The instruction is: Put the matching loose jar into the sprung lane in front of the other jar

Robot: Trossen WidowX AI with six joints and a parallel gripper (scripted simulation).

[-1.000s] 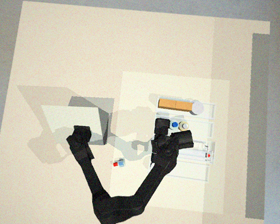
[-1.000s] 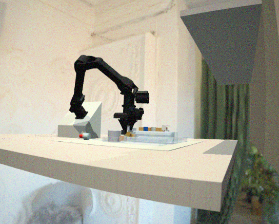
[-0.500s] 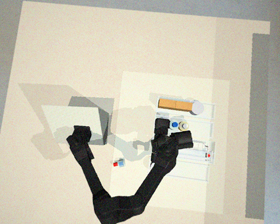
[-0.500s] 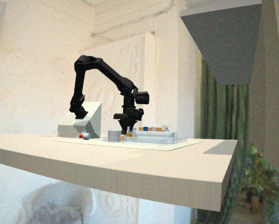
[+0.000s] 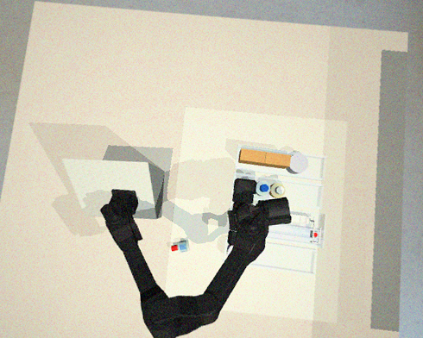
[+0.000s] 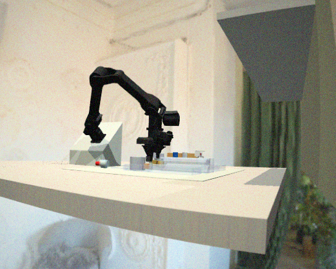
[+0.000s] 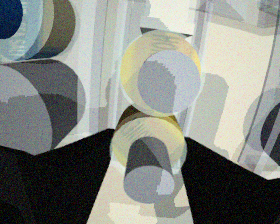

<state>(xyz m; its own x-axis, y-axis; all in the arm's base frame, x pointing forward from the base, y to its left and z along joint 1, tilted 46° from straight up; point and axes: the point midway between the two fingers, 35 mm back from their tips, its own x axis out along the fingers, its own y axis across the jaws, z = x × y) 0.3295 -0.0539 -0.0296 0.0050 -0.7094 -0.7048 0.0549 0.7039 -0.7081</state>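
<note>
My gripper tip is now 14 cm short of the clear rack, 3 cm to the left of it and 1 cm above it. The rest, counted from my gripper tip: red mark 22 cm ahead, 5 cm to the right, 4 cm above.
</note>
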